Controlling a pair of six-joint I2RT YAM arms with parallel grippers.
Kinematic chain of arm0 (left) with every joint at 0, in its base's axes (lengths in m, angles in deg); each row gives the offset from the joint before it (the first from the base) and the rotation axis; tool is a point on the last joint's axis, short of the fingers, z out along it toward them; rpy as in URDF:
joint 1: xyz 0 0 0.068 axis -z
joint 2: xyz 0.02 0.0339 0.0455 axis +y
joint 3: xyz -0.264 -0.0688 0 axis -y
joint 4: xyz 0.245 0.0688 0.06 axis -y
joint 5: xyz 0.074 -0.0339 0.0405 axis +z
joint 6: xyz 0.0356 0 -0.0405 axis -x
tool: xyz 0 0 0 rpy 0 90 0
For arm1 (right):
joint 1: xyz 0 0 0.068 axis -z
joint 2: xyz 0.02 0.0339 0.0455 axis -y
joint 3: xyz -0.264 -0.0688 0 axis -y
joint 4: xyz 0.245 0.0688 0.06 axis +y
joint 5: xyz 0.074 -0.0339 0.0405 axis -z
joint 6: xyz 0.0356 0 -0.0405 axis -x
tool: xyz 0 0 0 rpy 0 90 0
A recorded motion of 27 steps. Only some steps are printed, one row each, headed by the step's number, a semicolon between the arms.
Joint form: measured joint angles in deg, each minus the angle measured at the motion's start. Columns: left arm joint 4, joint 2, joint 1, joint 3, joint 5, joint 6; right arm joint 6, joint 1, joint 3, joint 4, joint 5, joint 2.
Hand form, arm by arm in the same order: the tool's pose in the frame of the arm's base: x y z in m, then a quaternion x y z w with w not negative. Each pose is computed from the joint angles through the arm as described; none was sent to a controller.
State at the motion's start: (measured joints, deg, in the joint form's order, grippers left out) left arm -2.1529 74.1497 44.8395 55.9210 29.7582 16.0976; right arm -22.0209 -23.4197 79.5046 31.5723 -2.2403 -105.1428
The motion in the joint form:
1: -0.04 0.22 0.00 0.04 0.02 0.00; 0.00 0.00 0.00 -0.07 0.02 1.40
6: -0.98 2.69 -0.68 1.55 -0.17 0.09; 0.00 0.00 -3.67 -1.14 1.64 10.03
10: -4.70 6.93 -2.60 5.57 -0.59 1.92; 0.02 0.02 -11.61 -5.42 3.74 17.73
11: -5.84 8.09 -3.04 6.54 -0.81 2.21; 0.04 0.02 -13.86 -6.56 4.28 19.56
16: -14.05 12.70 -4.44 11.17 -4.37 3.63; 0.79 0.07 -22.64 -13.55 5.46 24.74
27: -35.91 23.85 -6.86 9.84 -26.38 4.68; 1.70 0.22 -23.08 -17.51 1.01 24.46
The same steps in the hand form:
1: 0.2241 -0.1979 0.3104 0.05551 0.80599 -0.09689 0.58130; 0.3596 0.1572 0.2335 -0.01737 0.95532 0.13082 0.26448
6: 0.2331 -0.2019 0.3057 0.05664 0.81437 -0.08643 0.57108; 0.3352 0.1456 0.2686 -0.01326 0.93872 0.13755 0.31576
10: 0.2516 -0.2050 0.3019 0.04295 0.83221 -0.07070 0.54826; 0.3084 0.1324 0.2735 -0.00637 0.92601 0.13440 0.35269
11: 0.2562 -0.2059 0.2996 0.04230 0.83790 -0.06536 0.54024; 0.3015 0.1291 0.2722 -0.00462 0.92358 0.13258 0.35972
16: 0.2706 -0.2102 0.2884 0.05772 0.87289 -0.05259 0.48163; 0.2822 0.1197 0.2583 -0.00533 0.91168 0.13184 0.38915
27: 0.2637 -0.2032 0.1919 0.14230 0.97451 -0.05857 0.16324; 0.2858 0.1233 0.2601 -0.02728 0.89956 0.17055 0.40119

